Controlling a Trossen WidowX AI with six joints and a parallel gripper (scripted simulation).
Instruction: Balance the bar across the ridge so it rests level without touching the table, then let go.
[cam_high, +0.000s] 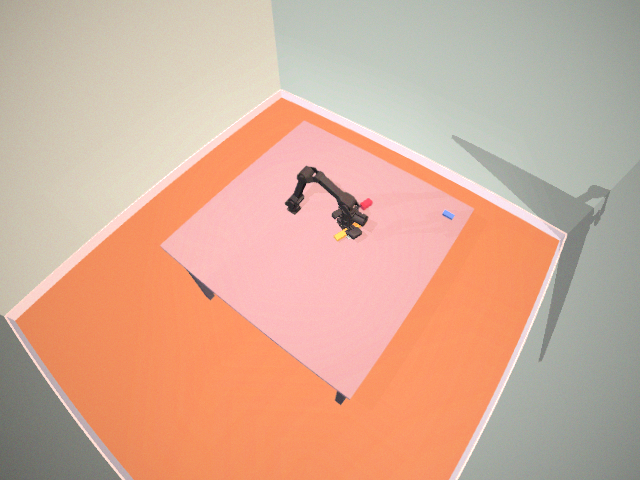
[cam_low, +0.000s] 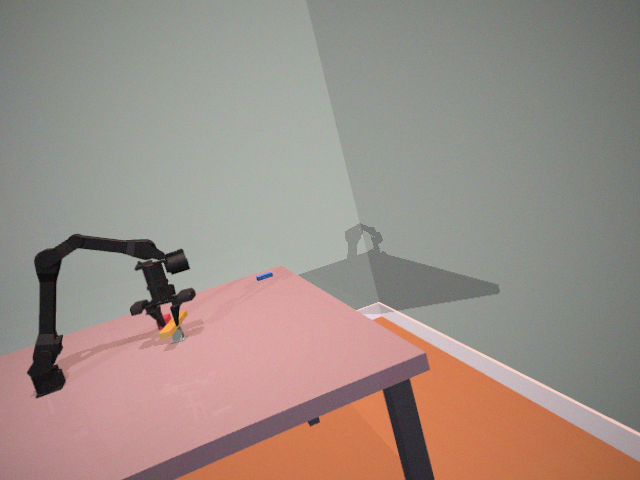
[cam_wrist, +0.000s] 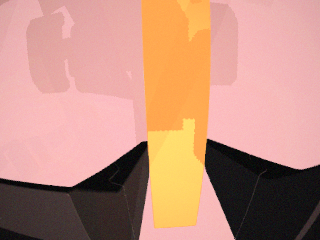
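Right now the yellow-orange bar is 1 cm ahead of my gripper tip and 3 cm to the left of it. Round my gripper tip: flat blue block (39 cm ahead, 49 cm to the left, 5 cm below); then red block (3 cm behind, 25 cm to the left, 4 cm below).
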